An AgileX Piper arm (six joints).
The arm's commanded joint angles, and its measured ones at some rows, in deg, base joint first. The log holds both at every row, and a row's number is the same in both.
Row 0, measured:
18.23 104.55 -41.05 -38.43 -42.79 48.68
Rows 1 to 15, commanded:
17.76 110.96 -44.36 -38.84 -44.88 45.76
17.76 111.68 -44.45 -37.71 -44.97 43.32
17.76 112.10 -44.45 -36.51 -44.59 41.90
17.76 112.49 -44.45 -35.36 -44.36 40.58
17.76 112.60 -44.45 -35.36 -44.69 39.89
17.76 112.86 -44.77 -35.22 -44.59 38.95
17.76 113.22 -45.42 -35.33 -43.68 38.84
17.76 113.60 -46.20 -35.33 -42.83 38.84
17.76 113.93 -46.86 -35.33 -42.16 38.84
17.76 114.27 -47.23 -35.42 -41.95 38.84
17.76 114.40 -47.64 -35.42 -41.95 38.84
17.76 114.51 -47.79 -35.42 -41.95 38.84
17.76 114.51 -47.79 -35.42 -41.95 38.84
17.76 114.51 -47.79 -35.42 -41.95 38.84
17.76 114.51 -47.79 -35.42 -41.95 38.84
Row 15, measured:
18.00 114.45 -47.36 -35.72 -41.76 39.37
